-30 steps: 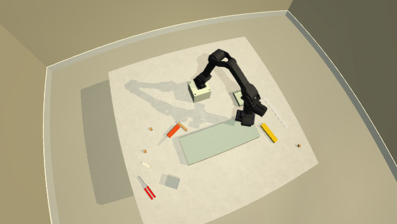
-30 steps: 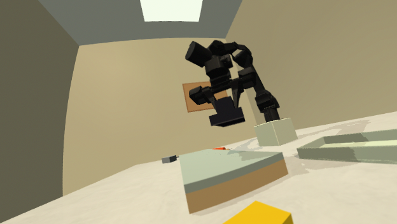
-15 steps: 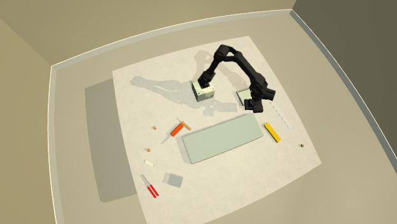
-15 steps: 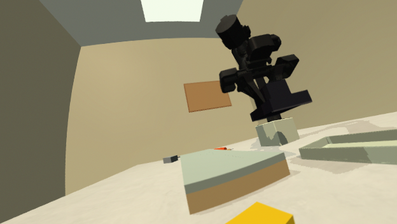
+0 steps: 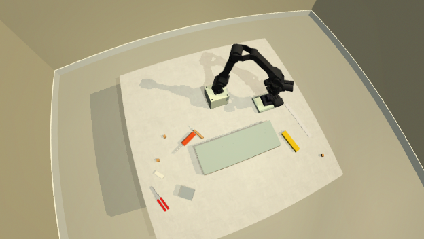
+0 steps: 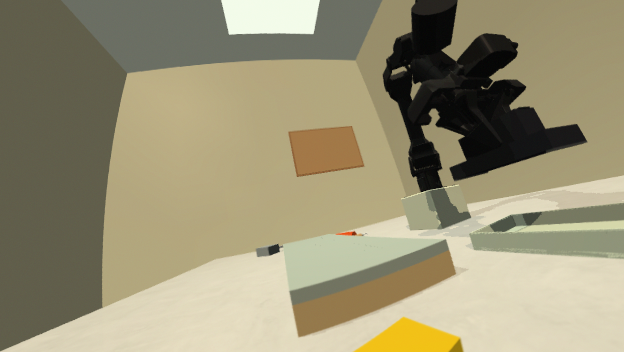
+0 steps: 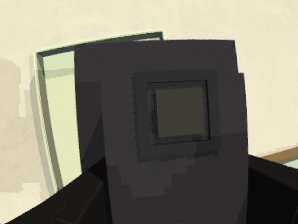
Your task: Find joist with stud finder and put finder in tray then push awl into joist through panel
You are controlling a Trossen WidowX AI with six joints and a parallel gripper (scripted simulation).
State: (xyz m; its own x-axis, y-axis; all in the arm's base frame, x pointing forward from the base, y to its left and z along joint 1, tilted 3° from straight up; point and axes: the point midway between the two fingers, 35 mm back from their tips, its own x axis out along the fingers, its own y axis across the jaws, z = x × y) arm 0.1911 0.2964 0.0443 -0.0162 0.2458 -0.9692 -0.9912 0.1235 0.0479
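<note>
Right now the tray is 11 cm below my gripper tip and 3 cm behind it. Round my gripper tip: stud finder 2 cm above, 1 cm to the left; then white strip 18 cm to the left, 18 cm ahead, 13 cm below; then yellow bar 29 cm ahead, 12 cm below, 3 cm to the left.
</note>
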